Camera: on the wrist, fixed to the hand. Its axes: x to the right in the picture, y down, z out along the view.
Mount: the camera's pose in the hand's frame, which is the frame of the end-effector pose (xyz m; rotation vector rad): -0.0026 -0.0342 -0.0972 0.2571 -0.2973 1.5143
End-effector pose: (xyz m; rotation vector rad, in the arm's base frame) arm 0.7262 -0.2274 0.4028 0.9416 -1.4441 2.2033
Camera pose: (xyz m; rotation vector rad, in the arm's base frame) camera 0.7156 -0.1250 0.3986 -0.0288 1.2498 -1.6382
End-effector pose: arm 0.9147 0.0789 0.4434 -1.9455 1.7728 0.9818
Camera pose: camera 0.9735 0.0230 0.5070 0.0167 2.8268 1.1511
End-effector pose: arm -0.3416 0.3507 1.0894 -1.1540 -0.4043 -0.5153
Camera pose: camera -0.3596 0.2497 1.0792 -0.9773 0.2158 1.0048
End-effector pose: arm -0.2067 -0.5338 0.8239 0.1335 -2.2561 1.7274
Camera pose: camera -0.1785 -0.4505 0.8777 1.0165 1.3522 -1.5363
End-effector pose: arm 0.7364 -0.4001 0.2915 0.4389 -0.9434 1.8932
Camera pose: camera 0.7757 -0.3185 0.2423 -0.0606 0.9969 -2.4051
